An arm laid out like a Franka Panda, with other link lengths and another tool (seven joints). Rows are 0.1 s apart.
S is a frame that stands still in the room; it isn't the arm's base.
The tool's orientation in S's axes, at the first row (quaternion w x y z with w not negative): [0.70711, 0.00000, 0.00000, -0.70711]
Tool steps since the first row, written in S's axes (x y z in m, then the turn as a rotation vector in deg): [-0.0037, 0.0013, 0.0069, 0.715, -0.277, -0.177]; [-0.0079, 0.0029, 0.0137, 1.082, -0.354, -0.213]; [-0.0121, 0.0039, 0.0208, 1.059, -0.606, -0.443]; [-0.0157, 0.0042, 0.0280, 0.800, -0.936, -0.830]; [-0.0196, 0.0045, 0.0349, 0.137, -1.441, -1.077]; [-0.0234, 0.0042, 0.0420, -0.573, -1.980, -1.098]
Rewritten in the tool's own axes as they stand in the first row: [-0.0013, -0.0037, 0.0069, 0.277, 0.715, -0.177]; [-0.0029, -0.0079, 0.0137, 0.354, 1.082, -0.213]; [-0.0039, -0.0121, 0.0208, 0.606, 1.059, -0.443]; [-0.0042, -0.0157, 0.0280, 0.936, 0.800, -0.830]; [-0.0045, -0.0196, 0.0349, 1.441, 0.137, -1.077]; [-0.0042, -0.0234, 0.0420, 1.980, -0.573, -1.098]
